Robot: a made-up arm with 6 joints.
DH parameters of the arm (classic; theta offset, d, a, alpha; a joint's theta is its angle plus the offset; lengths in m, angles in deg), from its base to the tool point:
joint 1: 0 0.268 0 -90
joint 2: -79.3 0 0.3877 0
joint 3: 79.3 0 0.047 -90
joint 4: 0 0.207 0 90
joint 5: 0 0 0.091 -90
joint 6: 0 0.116 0 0
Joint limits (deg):
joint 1: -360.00..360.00
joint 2: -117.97..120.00
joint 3: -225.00..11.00
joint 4: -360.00..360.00
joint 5: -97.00..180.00
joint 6: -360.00..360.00
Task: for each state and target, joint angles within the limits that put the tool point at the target. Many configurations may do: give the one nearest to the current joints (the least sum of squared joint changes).
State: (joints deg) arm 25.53 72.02 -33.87 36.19 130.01 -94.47
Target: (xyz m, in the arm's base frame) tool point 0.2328 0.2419 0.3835
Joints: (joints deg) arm 25.29 34.69 -57.32 58.73 147.00 -94.47
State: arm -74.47 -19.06 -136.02 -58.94 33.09 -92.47
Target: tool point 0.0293 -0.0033 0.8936
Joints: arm -72.46 -40.86 -93.99 -64.16 26.40 -92.47
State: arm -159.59 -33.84 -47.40 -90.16 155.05 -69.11
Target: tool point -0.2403 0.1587 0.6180
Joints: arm -183.61 -1.86 -57.23 -98.86 138.59 -69.11
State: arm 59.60 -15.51 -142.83 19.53 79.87 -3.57
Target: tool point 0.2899 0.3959 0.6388
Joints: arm 50.30 17.07 -123.22 15.69 86.63 -3.57
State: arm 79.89 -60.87 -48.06 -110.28 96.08 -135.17
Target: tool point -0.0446 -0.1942 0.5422
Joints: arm 44.28 -93.38 -28.10 -106.23 87.77 -135.17
